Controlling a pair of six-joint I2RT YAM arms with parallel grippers.
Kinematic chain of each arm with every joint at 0, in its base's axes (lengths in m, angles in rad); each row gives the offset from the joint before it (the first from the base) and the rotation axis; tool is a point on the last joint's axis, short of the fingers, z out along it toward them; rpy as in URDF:
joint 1: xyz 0 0 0.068 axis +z
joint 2: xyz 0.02 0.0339 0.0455 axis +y
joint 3: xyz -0.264 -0.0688 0 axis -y
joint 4: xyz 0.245 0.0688 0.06 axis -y
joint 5: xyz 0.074 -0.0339 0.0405 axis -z
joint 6: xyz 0.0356 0 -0.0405 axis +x
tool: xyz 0 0 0 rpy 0 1.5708 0
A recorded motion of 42 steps. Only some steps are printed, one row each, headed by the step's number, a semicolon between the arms.
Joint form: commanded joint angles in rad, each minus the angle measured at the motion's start. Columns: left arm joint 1, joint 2, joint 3, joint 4, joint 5, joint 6; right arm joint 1, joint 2, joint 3, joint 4, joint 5, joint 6.
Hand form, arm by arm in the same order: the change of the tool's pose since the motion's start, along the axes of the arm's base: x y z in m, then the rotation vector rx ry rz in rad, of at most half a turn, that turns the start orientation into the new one. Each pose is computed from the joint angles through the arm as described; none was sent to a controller.
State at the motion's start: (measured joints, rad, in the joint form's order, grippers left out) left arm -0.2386 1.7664 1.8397 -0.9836 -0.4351 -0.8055; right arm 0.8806 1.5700 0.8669 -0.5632 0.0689 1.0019
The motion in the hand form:
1: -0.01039 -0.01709 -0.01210 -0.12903 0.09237 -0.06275; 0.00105 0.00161 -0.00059 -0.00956 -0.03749 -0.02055
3: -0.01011 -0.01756 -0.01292 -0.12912 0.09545 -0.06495; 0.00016 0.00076 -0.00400 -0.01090 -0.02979 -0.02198
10: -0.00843 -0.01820 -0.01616 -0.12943 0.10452 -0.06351; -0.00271 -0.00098 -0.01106 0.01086 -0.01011 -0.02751
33: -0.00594 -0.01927 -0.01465 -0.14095 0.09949 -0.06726; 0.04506 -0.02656 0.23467 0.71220 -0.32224 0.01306
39: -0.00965 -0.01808 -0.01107 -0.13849 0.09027 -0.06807; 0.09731 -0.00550 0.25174 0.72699 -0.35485 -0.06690
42: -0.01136 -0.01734 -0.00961 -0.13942 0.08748 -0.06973; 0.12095 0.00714 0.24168 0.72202 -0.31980 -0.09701
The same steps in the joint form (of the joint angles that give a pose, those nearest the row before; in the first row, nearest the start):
1: -0.0394 -0.0071 -0.0318 -0.0577 0.1344 -0.0718; 0.0060 0.0037 -0.0017 0.0205 0.0415 0.0146
3: -0.0403 -0.0054 -0.0324 -0.0579 0.1360 -0.0710; 0.0060 0.0077 -0.0119 0.0285 0.0370 0.0176
10: -0.0406 0.0022 -0.0342 -0.0579 0.1375 -0.0734; 0.0068 0.0088 -0.0428 0.0640 0.0114 0.0325
33: -0.0406 0.0118 -0.0176 -0.0579 0.1475 -0.0765; -0.2212 -0.2338 0.5492 -0.0458 -0.3557 0.0049
39: -0.0406 -0.0038 -0.0243 -0.0578 0.1437 -0.0737; -0.2633 -0.0241 0.7891 -0.0458 -0.3324 0.0434
42: -0.0398 -0.0111 -0.0278 -0.0579 0.1452 -0.0719; -0.2731 0.0733 0.8578 -0.0452 -0.3394 0.0687

